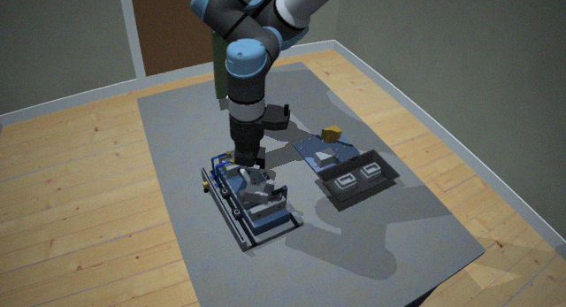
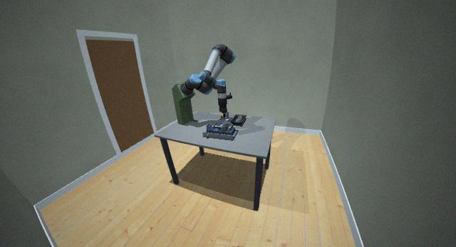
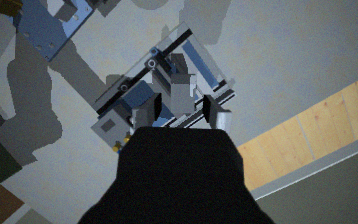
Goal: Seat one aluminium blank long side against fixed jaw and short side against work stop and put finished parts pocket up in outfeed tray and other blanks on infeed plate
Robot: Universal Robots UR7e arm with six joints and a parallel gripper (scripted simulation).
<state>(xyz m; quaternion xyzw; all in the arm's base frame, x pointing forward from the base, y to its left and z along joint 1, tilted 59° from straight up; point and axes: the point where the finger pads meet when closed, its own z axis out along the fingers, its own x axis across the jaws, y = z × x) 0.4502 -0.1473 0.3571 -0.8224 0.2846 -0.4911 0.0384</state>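
The vise lies 60 mm behind my hand, 20 mm to the left of it and 160 mm below it. From my hand the other things lie so: brass blank 110 mm behind, 410 mm to the left, 170 mm below.
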